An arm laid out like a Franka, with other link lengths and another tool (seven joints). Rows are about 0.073 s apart.
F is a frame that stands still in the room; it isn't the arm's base.
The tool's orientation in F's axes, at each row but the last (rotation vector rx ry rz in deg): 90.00 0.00 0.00; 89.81 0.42 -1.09; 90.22 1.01 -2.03; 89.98 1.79 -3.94; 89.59 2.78 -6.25; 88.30 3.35 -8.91; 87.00 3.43 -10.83; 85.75 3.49 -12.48; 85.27 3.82 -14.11
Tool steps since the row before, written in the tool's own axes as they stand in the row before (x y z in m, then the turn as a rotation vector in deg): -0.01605 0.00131 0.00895 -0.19 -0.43 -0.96; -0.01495 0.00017 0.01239 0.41 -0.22 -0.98; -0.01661 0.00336 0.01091 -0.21 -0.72 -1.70; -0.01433 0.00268 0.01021 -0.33 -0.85 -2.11; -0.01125 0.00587 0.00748 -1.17 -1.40 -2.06; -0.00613 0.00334 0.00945 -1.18 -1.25 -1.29; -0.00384 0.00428 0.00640 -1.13 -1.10 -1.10; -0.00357 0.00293 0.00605 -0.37 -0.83 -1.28; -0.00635 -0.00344 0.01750 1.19 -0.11 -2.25
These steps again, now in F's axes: -0.01605 -0.00895 0.00131 -0.19 0.96 -0.43; -0.01504 -0.01228 0.00046 0.41 0.98 -0.23; -0.01661 -0.01074 0.00388 -0.21 1.71 -0.71; -0.01437 -0.00987 0.00359 -0.33 2.12 -0.83; -0.01088 -0.00702 0.00702 -1.22 2.10 -1.29; -0.00617 -0.00896 0.00443 -1.26 1.33 -1.12; -0.00359 -0.00587 0.00517 -1.20 1.15 -0.97; -0.00353 -0.00545 0.00396 -0.39 1.26 -0.85; -0.00875 -0.01678 -0.00062 1.38 2.08 -0.53
